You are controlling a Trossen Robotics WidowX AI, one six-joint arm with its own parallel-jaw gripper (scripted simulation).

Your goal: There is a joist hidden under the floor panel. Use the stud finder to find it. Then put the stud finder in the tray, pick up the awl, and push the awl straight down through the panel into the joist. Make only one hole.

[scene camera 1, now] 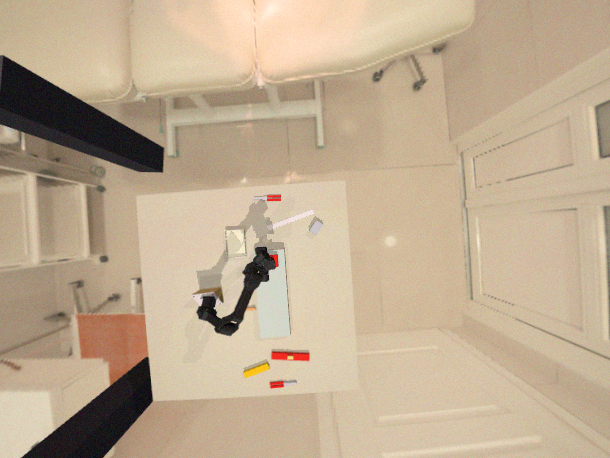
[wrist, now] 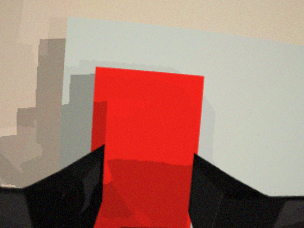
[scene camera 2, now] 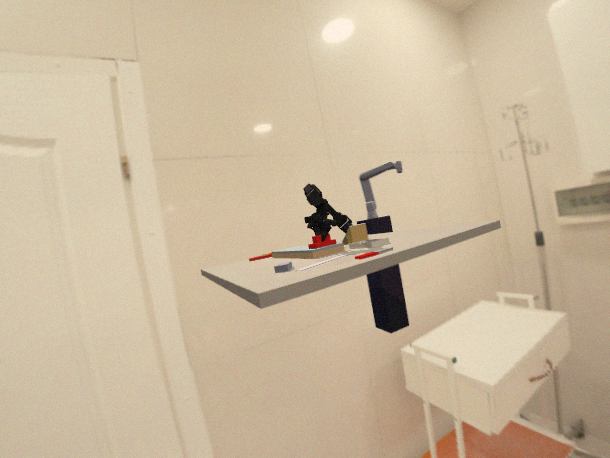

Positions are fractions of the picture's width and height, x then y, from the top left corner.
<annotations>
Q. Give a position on a stud finder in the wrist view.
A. At 0.49,0.53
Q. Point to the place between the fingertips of my gripper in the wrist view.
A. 0.48,0.66
</annotations>
